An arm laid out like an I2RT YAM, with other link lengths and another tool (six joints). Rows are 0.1 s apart.
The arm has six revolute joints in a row. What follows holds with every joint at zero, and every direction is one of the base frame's.
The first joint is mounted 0.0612 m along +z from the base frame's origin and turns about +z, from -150 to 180 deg.
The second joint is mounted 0.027 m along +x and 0.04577 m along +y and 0.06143 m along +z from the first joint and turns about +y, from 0 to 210 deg.
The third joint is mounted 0.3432 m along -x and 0.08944 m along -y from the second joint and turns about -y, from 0 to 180 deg.
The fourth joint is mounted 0.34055 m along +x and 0.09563 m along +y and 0.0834 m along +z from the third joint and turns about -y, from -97 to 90 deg.
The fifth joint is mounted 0.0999 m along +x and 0.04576 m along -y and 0.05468 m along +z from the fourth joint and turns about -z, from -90 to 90 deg.
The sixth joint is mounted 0.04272 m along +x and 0.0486 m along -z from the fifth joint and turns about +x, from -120 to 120 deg.
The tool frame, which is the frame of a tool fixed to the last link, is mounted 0.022 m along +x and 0.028 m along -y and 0.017 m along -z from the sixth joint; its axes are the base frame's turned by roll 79.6, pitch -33.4 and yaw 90 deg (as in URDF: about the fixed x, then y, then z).
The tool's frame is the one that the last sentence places.
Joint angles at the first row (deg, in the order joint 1, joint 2, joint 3, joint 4, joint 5, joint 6):
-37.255, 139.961, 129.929, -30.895, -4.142, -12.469
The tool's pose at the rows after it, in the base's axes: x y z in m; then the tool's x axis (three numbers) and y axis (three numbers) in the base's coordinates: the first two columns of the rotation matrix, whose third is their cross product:
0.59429, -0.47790, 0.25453, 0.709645, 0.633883, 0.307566, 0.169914, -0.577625, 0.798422
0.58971, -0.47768, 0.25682, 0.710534, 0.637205, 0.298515, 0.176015, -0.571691, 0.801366
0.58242, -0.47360, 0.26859, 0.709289, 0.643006, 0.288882, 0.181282, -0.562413, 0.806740
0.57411, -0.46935, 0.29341, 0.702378, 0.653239, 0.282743, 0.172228, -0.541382, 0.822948
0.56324, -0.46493, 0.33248, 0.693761, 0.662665, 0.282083, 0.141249, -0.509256, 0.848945
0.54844, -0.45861, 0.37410, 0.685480, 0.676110, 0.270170, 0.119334, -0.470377, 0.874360
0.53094, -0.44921, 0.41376, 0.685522, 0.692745, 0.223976, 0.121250, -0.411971, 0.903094
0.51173, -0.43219, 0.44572, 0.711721, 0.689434, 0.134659, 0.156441, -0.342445, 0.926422
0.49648, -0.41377, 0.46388, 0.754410, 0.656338, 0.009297, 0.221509, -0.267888, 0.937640
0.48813, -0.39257, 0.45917, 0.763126, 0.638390, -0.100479, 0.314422, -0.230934, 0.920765
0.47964, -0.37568, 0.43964, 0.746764, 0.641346, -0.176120, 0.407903, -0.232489, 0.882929
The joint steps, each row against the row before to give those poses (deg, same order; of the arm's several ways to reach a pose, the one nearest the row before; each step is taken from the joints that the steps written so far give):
-0.022, -0.109, -0.086, -0.001, 0.175, -0.394
-0.175, -0.985, -1.360, 0.287, 0.153, -0.590
-0.065, -2.141, -1.876, -0.112, 0.197, -0.655
-0.110, -2.709, -1.114, -0.131, 0.131, -0.722
-0.218, -3.258, -0.131, -0.175, 0.240, -0.459
-0.284, -3.540, -0.001, -0.830, 0.328, -1.114
-0.109, -3.739, -0.395, -1.201, 1.508, -2.623
0.589, -4.195, -1.768, -1.771, 4.503, -3.498
1.180, -3.497, -2.666, -1.225, 7.365, -3.956
1.596, -3.148, -4.919, -0.852, 5.399, -3.344
1.071, -2.645, -5.706, -1.266, 2.579, -2.142

